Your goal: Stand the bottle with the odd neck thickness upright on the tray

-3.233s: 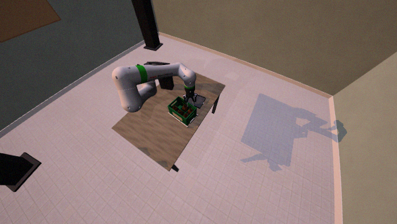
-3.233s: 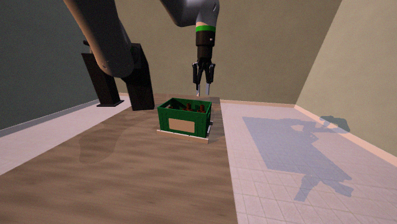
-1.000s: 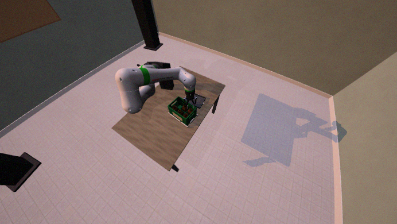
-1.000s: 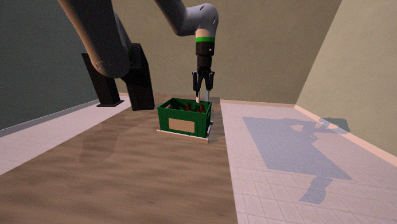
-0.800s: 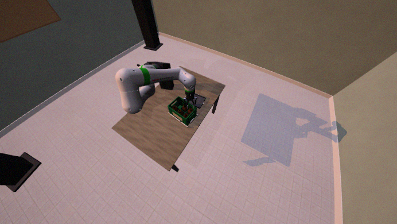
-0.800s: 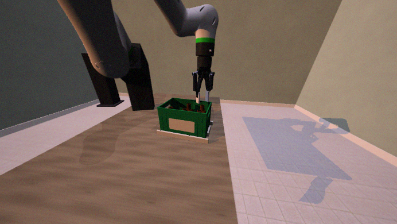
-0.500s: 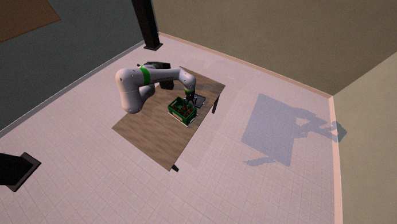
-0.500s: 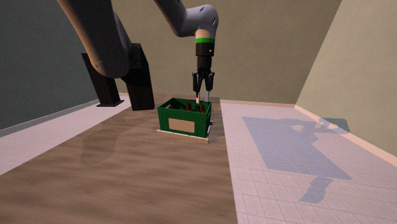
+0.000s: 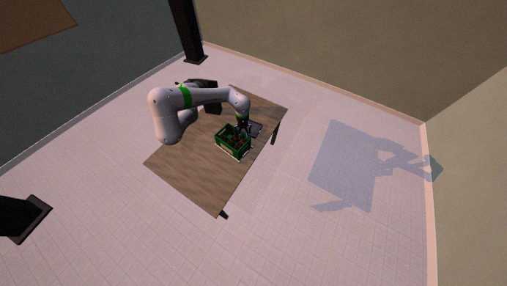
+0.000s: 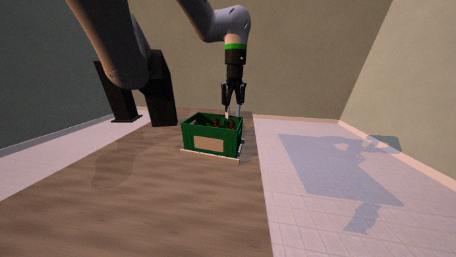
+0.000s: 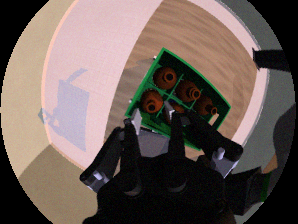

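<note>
Now: the green crate 90 mm behind my hand, 20 mm to the right of it and 130 mm below it. Also, from my hand: brown bottle 100 mm behind, 60 mm to the right, 130 mm below; dark tray 40 mm behind, 250 mm to the left, 200 mm below.
</note>
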